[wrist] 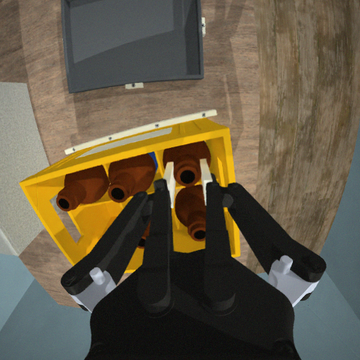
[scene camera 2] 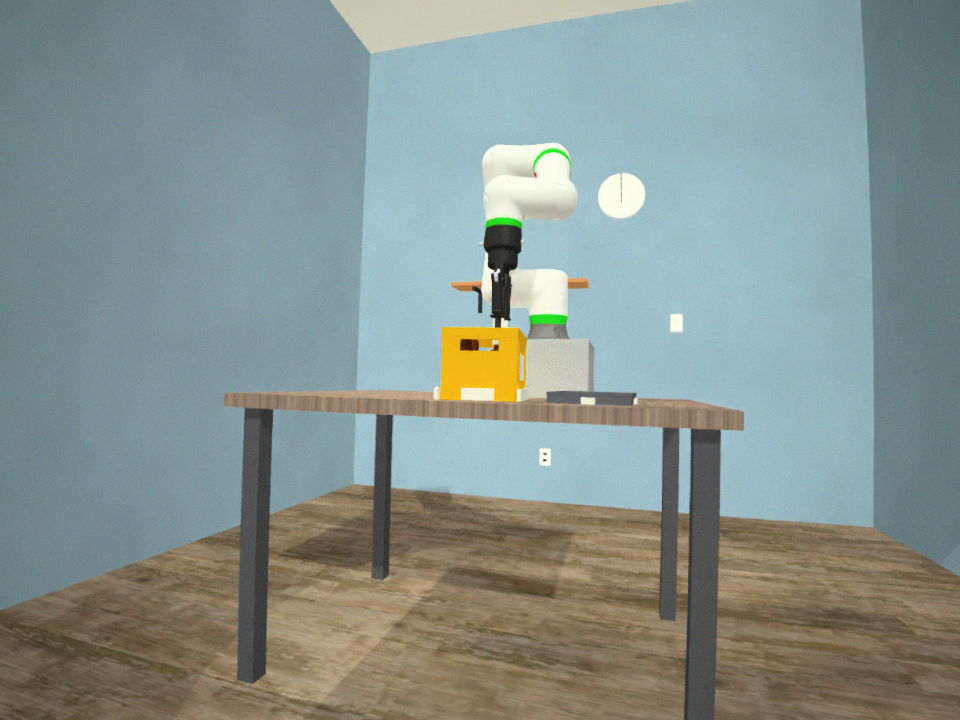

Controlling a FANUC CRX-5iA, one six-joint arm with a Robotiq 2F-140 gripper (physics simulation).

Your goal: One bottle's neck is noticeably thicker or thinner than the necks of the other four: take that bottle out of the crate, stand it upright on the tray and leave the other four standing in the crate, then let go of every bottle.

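Places are measured from the arm's base along level axes (x up, y right, z ahead), in millimetres.
Where they show: arm's base, origin of its link: (scene camera 2: 547, 343).
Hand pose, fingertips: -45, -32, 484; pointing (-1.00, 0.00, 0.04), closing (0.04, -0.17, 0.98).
Note:
Each offset is from my fingertips to the top centre of the thing, as dx, dy, dz. "pt": to the spot under its first point.
The yellow crate @[+39, +65, -71] (scene camera 2: 480, 375) (wrist: 231, 167) stands on the table and holds five brown bottles. My gripper (scene camera 2: 500, 320) (wrist: 187, 169) points down over it, shut on the neck of the bottle (wrist: 186, 150) in the corner compartment nearest the tray at the right in the wrist view. That bottle is upright inside the crate; its neck looks somewhat wider than the others. Other bottles are one (wrist: 190, 207) just below it, one (wrist: 132, 172) to its left, one (wrist: 85, 185) at the far left, and one (wrist: 143, 240) mostly hidden by a finger. The dark grey tray @[pt -120, -180, +18] (scene camera 2: 567, 396) (wrist: 125, 45) holds no bottle.
The crate's walls and dividers surround the held bottle closely. A pale strip (wrist: 140, 131) lies along the crate's tray side. The tray's low rim stands beyond it. The grey robot base block (scene camera 2: 559, 368) (wrist: 17, 165) stands behind the crate in the scene view, on the wooden table (scene camera 2: 325, 403).

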